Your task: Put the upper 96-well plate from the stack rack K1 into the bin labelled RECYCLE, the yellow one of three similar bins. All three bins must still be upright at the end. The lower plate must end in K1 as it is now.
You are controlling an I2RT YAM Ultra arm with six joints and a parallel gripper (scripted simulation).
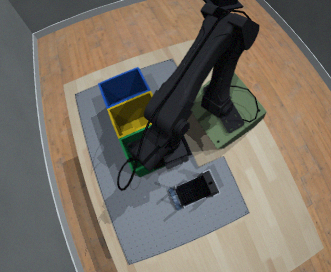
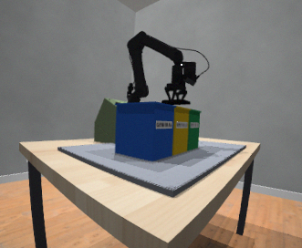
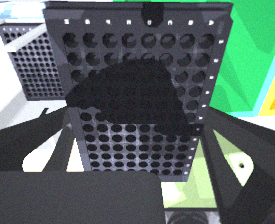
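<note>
Now: hand 18 cm to the left of the yellow recycle bin, 14 cm above it and 5 cm short of it. Also, from my hand: black 96-well plate (right at my hand); then blue bin (31 cm to the right, 14 cm below, 5 cm ahead); then green bin (14 cm below, 5 cm to the right, 5 cm ahead).
</note>
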